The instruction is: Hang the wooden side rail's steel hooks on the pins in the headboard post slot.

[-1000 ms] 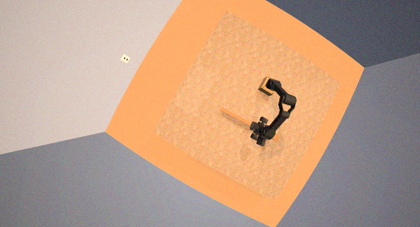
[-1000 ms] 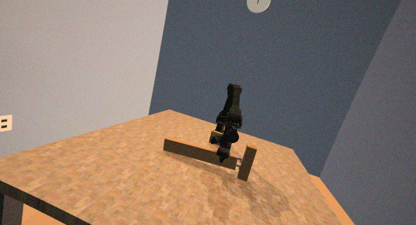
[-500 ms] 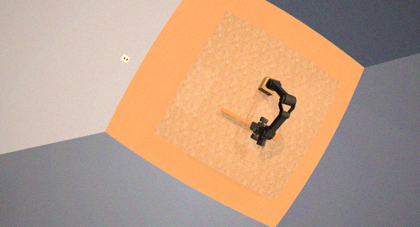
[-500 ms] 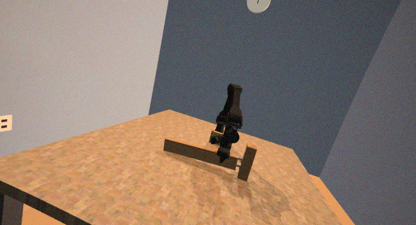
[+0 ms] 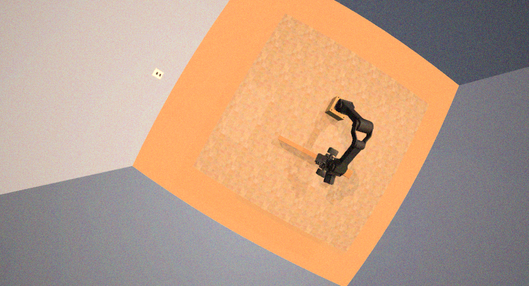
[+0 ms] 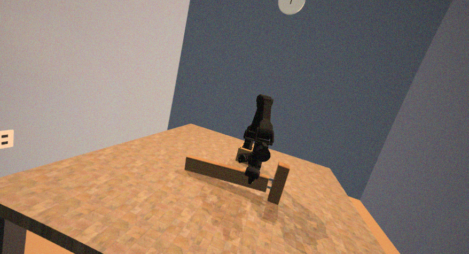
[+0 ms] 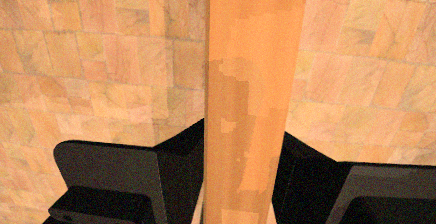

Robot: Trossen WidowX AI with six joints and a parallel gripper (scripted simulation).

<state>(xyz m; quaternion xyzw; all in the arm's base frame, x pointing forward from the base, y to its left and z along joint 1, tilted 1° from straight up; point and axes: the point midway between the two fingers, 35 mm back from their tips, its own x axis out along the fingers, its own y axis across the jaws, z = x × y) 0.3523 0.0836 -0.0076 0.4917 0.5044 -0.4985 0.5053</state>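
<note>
Now: gripper tip 12 cm to the right of the headboard post and 4 cm below it.
</note>
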